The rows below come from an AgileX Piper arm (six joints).
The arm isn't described. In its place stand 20 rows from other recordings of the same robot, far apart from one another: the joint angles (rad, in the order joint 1, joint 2, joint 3, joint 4, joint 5, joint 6), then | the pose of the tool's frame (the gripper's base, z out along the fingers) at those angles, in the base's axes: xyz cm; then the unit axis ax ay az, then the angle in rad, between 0 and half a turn.
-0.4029 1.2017 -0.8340 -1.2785 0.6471 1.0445 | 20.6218, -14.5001, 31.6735, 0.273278, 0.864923, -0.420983, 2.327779
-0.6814 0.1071 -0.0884 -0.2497 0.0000 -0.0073 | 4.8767, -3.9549, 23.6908, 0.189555, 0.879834, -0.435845, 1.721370
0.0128 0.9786 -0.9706 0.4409 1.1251 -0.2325 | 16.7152, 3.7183, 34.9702, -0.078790, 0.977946, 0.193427, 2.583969
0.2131 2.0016 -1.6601 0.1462 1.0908 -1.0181 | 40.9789, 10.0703, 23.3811, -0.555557, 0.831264, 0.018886, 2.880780
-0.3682 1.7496 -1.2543 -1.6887 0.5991 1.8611 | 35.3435, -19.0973, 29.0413, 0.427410, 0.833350, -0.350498, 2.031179
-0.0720 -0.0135 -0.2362 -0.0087 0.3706 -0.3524 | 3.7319, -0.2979, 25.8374, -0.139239, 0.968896, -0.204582, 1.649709
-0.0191 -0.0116 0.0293 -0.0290 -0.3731 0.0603 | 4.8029, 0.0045, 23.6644, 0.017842, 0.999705, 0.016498, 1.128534
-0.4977 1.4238 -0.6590 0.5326 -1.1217 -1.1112 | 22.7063, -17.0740, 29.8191, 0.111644, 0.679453, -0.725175, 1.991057
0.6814 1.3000 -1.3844 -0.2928 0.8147 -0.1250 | 22.7429, 15.9838, 41.8126, -0.435520, 0.900064, -0.014415, 2.176686
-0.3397 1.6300 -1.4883 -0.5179 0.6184 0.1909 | 34.8049, -15.0700, 36.1107, 0.119162, 0.953073, -0.278303, 2.314812
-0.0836 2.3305 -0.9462 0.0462 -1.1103 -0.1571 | 39.9052, -3.7217, 4.8760, -0.009280, 0.993792, -0.110865, 1.772898
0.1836 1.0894 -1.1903 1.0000 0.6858 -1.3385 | 20.8130, 8.7971, 44.2254, -0.512895, 0.841571, 0.169403, 1.799398
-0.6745 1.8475 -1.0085 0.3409 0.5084 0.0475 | 27.6378, -20.2031, 14.4135, 0.476450, 0.877589, 0.053236, 2.785249
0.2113 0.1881 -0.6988 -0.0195 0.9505 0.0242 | 1.0147, 0.0700, 34.1649, -0.093317, 0.993175, 0.069973, 1.930318
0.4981 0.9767 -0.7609 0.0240 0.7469 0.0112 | 16.0687, 8.9077, 29.8418, -0.234148, 0.966864, 0.101729, 2.475354
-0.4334 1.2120 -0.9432 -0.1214 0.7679 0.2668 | 21.5180, -10.8008, 30.3779, 0.313441, 0.946021, -0.082449, 2.533028
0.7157 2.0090 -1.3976 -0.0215 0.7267 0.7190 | 31.1387, 26.9025, 16.9490, -0.005206, 0.995054, 0.099202, 2.889956
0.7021 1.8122 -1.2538 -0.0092 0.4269 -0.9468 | 30.1891, 25.4911, 22.2568, -0.735782, 0.675657, -0.045966, 2.474946
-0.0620 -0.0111 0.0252 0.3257 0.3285 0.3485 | 5.4076, 0.6055, 17.7269, 0.302316, 0.914330, 0.269455, 1.909704
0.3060 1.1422 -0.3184 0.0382 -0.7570 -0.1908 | 20.0223, 6.0752, 24.5569, -0.218944, 0.973911, 0.059678, 1.554267
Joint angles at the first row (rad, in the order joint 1, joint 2, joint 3, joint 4, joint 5, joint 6):
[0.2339 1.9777 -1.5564 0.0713 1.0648 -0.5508]
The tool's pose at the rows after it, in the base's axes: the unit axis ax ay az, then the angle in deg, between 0 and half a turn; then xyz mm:
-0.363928 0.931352 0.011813 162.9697 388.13 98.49 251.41
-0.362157 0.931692 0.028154 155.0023 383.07 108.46 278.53
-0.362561 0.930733 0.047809 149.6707 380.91 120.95 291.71
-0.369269 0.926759 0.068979 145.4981 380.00 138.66 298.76
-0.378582 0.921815 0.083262 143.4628 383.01 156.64 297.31
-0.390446 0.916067 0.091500 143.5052 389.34 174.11 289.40
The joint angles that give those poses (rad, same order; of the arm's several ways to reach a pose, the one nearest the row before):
[0.2341 1.8921 -1.5564 0.0738 1.0320 -0.5395]
[0.2523 1.8310 -1.5565 0.1264 0.9589 -0.5395]
[0.2764 1.8066 -1.5576 0.1758 0.8949 -0.5406]
[0.3133 1.8027 -1.5644 0.2211 0.8339 -0.5446]
[0.3502 1.8272 -1.5846 0.2454 0.7922 -0.5457]
[0.3829 1.8759 -1.6234 0.2531 0.7804 -0.5457]

